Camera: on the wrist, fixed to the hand. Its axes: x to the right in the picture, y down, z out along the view.
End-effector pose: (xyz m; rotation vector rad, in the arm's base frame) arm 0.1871 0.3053 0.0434 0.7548 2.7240 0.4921
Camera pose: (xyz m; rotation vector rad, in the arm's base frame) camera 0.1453 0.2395 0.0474 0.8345 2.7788 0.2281
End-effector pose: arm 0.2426 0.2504 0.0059 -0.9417 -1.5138 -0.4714
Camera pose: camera 0.2095 0.1829 0.0268 -0.8124 -1.5310 -0.2952
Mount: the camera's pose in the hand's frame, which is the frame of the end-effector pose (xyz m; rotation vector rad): -0.0014 -0.0700 -0.0344 0.1934 -0.0157 0.0234
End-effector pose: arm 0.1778 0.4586 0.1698 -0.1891 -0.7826 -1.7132
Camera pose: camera 0.1237 0.4459 0.1150 -0.0787 -0.9484 -1.6048
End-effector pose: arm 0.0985 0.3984 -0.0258 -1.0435 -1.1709 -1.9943
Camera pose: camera 0.0325 0.3982 -0.0674 -0.9713 -1.3244 -1.8166
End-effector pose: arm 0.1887 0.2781 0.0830 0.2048 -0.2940 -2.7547
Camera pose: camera 0.1725 0.3364 0.0338 0.2278 -0.5641 -2.7048
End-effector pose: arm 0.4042 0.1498 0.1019 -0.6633 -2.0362 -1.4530
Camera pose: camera 0.3635 0.0963 0.0623 -0.6172 -2.1400 -1.2215
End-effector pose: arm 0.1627 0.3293 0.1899 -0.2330 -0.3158 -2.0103
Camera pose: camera 0.0996 0.3491 0.1485 -0.1301 -0.5120 -1.9408
